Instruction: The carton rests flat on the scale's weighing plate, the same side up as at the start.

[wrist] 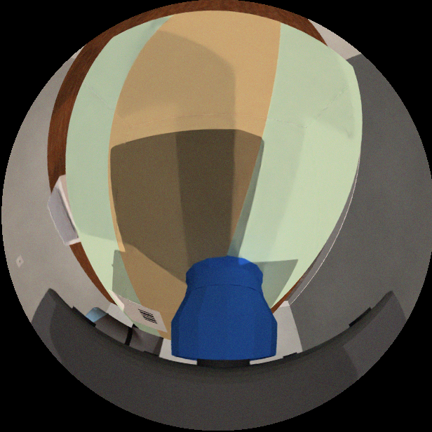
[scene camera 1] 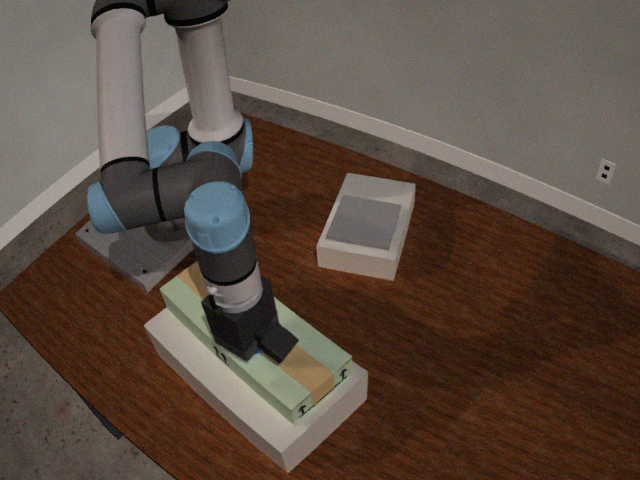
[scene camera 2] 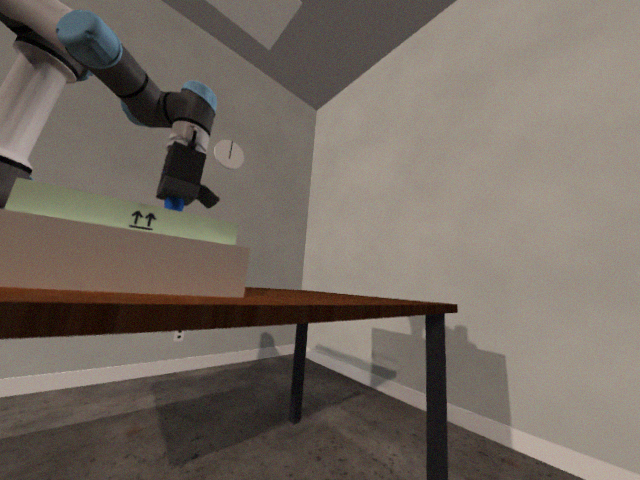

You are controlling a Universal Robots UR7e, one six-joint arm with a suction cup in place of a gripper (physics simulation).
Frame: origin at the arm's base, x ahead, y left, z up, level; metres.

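Seen in the pictures: hand, its tool point: (scene camera 2: 170, 219).
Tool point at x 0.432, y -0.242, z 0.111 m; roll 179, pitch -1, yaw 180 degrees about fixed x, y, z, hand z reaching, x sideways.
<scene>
A point is followed by its place in that frame.
The long carton (scene camera 1: 310, 369) @(y -0.231, x 0.534, z 0.122 m) (scene camera 2: 103, 209) @(y -0.259, x 0.329, z 0.100 m) (wrist: 200, 90), light green with a tan strip along its top, lies flat on a white block. Black arrows on its sides point up. A barcode label (wrist: 135, 310) shows near one end of its top in the wrist view. My gripper (scene camera 1: 256, 350) @(y -0.242, x 0.432, z 0.111 m) (scene camera 2: 174, 205) (wrist: 224, 267), a blue suction cup, is pressed on the carton's top, near the middle of its length, and holds it. The scale (scene camera 1: 346, 258) @(y 0.081, x 0.410, z 0.008 m) (wrist: 61, 215) is a white box with a grey weighing plate (scene camera 1: 364, 222) @(y 0.155, x 0.410, z 0.045 m); it stands behind and to the right of the carton in scene camera 1.
The white block (scene camera 1: 217, 377) @(y -0.299, x 0.391, z 0.066 m) (scene camera 2: 124, 258) @(y -0.322, x 0.370, z 0.019 m) under the carton stands near the edge of the brown wooden table (scene camera 1: 491, 330) @(y 0.086, x 0.739, z -0.033 m) (scene camera 2: 351, 304) @(y -0.483, x 0.734, z -0.033 m). The arm's grey base plate (scene camera 1: 124, 255) @(y -0.150, x -0.028, z -0.002 m) is behind the block's far end. Walls stand behind the table.
</scene>
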